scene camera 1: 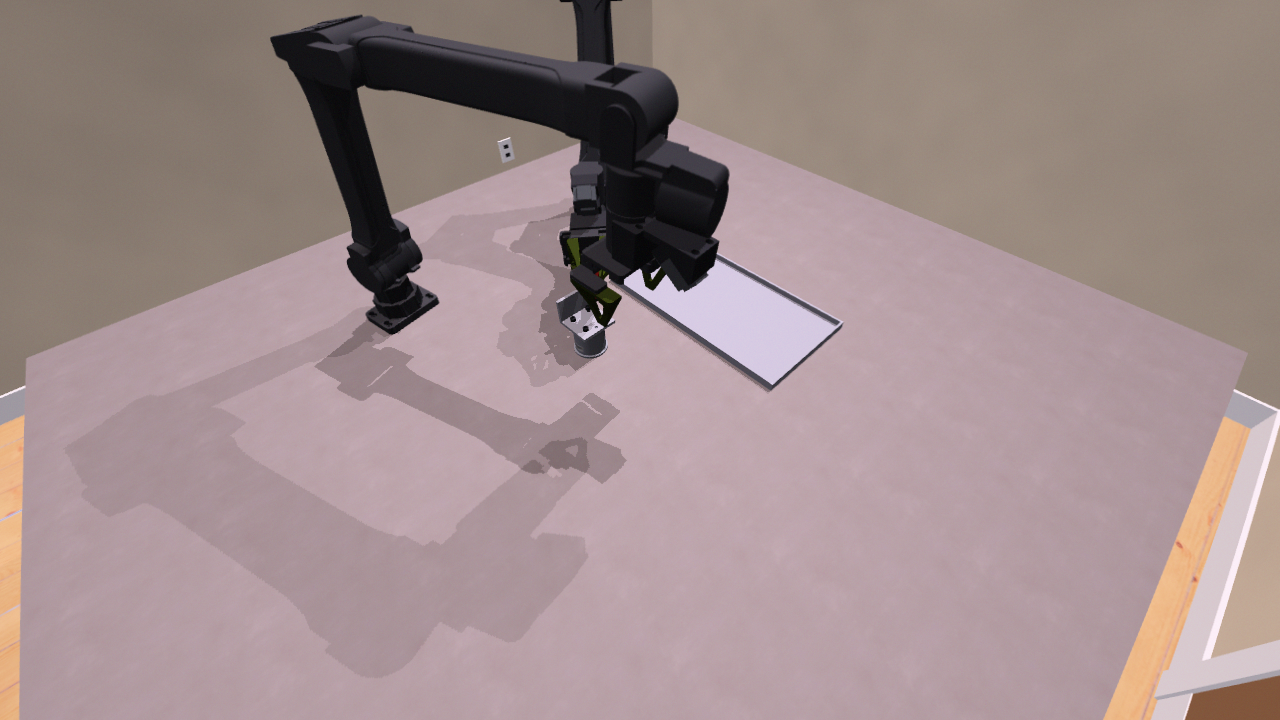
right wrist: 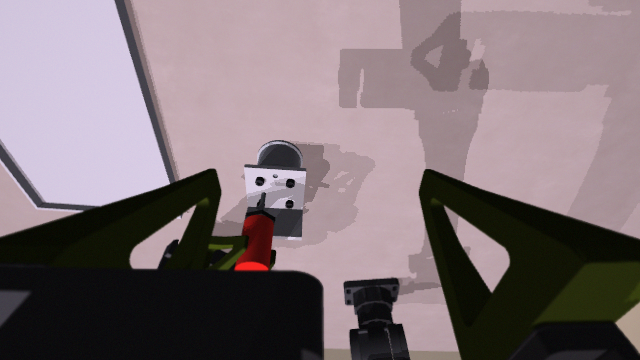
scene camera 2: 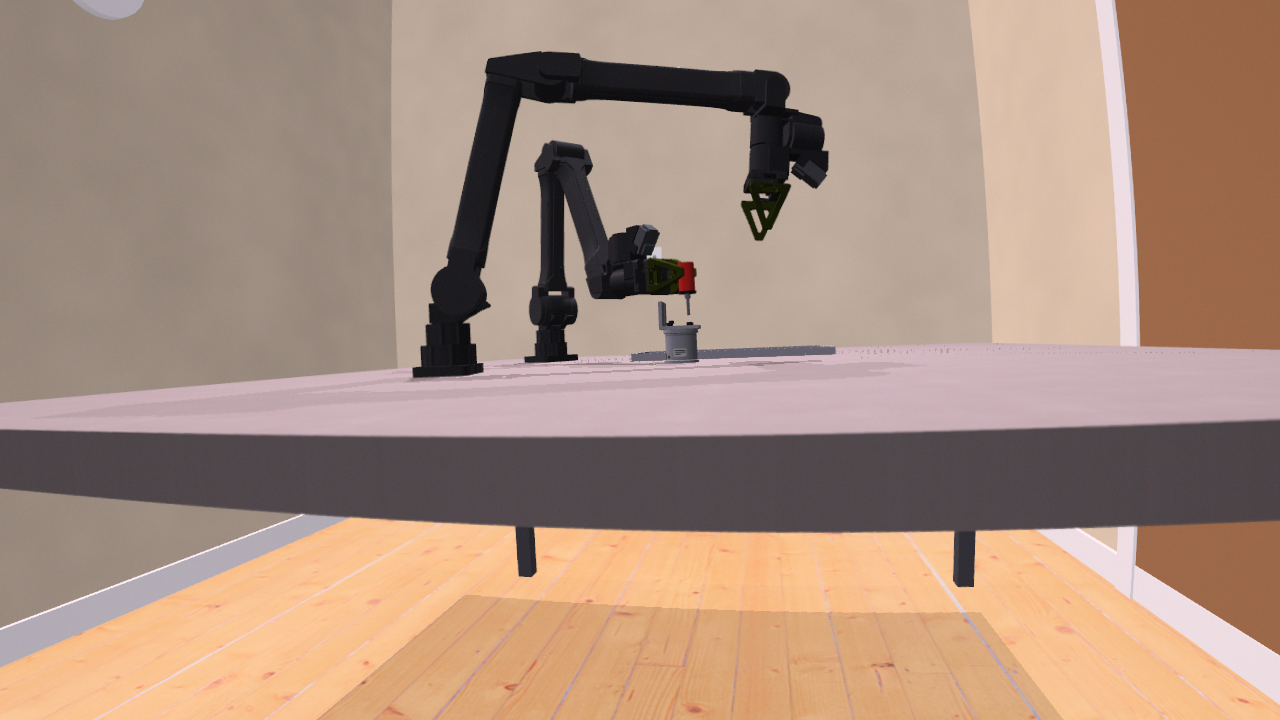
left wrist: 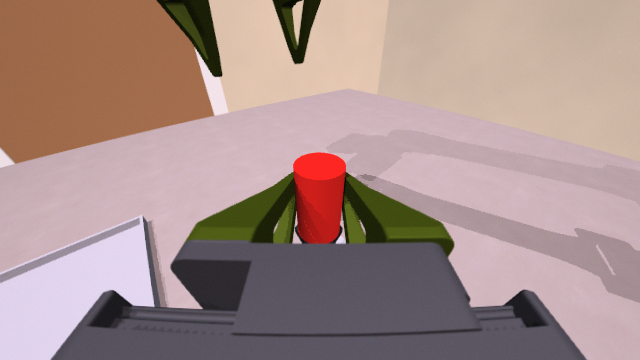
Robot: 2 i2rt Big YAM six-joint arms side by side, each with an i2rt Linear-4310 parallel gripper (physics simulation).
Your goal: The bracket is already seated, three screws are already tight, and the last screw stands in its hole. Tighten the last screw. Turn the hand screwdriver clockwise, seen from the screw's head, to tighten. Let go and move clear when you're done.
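Seen in the pictures: left gripper, fingertip midpoint: (right wrist: 261, 249) (scene camera 2: 689, 271) (left wrist: 319, 180); right gripper, fingertip midpoint: (scene camera 1: 626, 305) (right wrist: 320, 180) (scene camera 2: 762, 235) (left wrist: 263, 69); left arm's base, link origin: (scene camera 2: 551, 361); right arm's base, link origin: (scene camera 1: 404, 310) (right wrist: 370, 289) (scene camera 2: 449, 374).
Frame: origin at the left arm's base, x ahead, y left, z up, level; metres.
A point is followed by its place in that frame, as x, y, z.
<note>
My left gripper (scene camera 2: 684, 275) @[0.526, -0.161, 0.164] (left wrist: 319, 180) @[0.526, -0.161, 0.164] (right wrist: 261, 249) @[0.526, -0.161, 0.164] is shut on the red handle of the hand screwdriver (scene camera 2: 687, 279) @[0.526, -0.169, 0.149] (left wrist: 320, 210) @[0.502, -0.156, 0.161] (right wrist: 257, 235) @[0.531, -0.153, 0.154]. The screwdriver is upright, its thin shaft (scene camera 2: 688, 305) @[0.519, -0.158, 0.103] pointing down, with the tip a little above the bracket (scene camera 2: 662, 315) @[0.495, -0.209, 0.085] (right wrist: 275, 194) @[0.505, -0.175, 0.066]. The bracket sits on a grey round base (scene camera 1: 589, 346) @[0.537, -0.179, 0.029] (scene camera 2: 681, 345) @[0.525, -0.197, 0.031] (right wrist: 280, 154) @[0.535, -0.162, 0.028]. Three dark screw heads (right wrist: 260, 181) @[0.520, -0.149, 0.072] (right wrist: 290, 183) @[0.532, -0.181, 0.068] (right wrist: 289, 204) @[0.505, -0.195, 0.072] show in the right wrist view; the screwdriver covers the fourth corner there. My right gripper (scene camera 2: 759, 237) @[0.661, -0.134, 0.216] (left wrist: 263, 69) @[0.661, -0.134, 0.216] (right wrist: 320, 180) @[0.661, -0.134, 0.216] is open and empty, higher up.
A pale shallow tray (scene camera 1: 742, 322) @[0.538, 0.120, 0.004] (left wrist: 75, 295) @[0.585, 0.131, 0.004] (right wrist: 60, 100) @[0.449, 0.087, 0.004] lies beside the base. The right arm (scene camera 1: 483, 76) @[0.584, -0.250, 0.488] (scene camera 2: 662, 82) @[0.561, -0.275, 0.470] reaches over the work area, and its gripper hangs above and near the screwdriver. Shadows of both arms fall across the table (scene camera 1: 850, 537) @[0.967, 0.087, 0.000].
</note>
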